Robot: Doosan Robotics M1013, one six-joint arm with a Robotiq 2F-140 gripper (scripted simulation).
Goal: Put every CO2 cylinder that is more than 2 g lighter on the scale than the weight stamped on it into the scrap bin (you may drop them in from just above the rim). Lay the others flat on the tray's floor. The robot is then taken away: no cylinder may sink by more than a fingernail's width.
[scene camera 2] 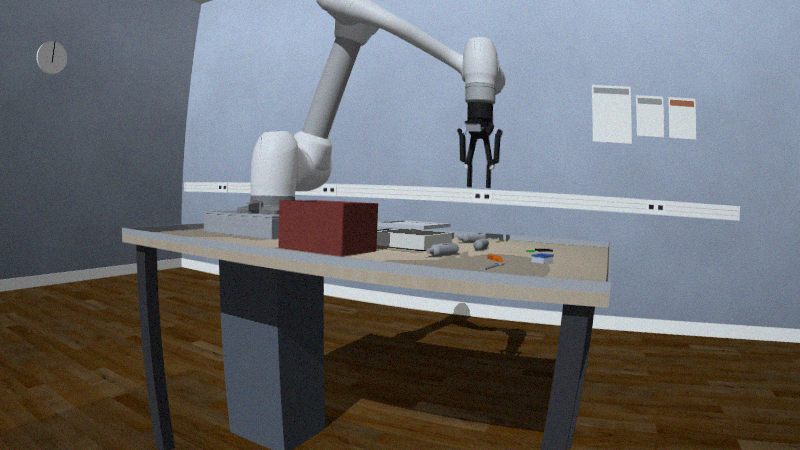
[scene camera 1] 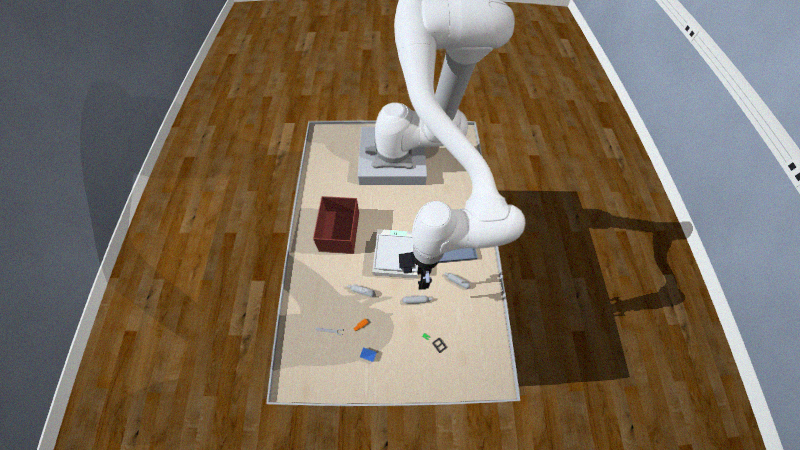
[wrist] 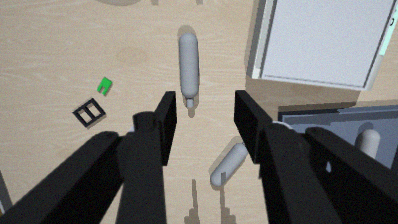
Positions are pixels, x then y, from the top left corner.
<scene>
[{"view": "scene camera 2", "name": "my gripper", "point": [478, 187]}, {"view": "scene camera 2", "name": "dark red scrap bin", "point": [339, 228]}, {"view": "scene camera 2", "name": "scale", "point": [411, 238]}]
</scene>
